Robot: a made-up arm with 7 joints. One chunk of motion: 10 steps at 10 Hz.
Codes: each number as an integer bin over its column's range. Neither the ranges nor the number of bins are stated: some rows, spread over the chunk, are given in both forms.
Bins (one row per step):
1: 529 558 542 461 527 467 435
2: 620 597 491 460 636 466 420
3: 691 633 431 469 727 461 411
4: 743 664 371 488 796 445 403
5: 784 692 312 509 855 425 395
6: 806 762 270 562 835 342 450
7: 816 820 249 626 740 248 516
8: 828 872 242 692 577 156 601
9: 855 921 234 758 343 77 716
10: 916 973 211 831 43 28 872
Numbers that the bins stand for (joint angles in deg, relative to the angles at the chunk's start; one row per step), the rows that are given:
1: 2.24 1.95 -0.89 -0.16 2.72 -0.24 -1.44
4: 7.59 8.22 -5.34 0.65 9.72 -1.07 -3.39
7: 9.42 17.43 -8.52 4.80 8.26 -8.57 3.51
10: 11.92 26.46 -9.51 10.95 -9.88 -16.93 25.25
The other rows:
2: 4.52 4.26 -2.22 -0.19 5.55 -0.27 -2.35
3: 6.29 6.38 -3.78 0.08 7.92 -0.46 -2.90
5: 8.62 9.87 -6.88 1.29 11.25 -1.83 -3.88
6: 9.17 14.00 -7.97 2.88 10.73 -4.99 -0.52
8: 9.72 20.50 -8.70 6.78 4.02 -12.07 8.70
9: 10.40 23.39 -8.91 8.76 -2.07 -15.07 15.72

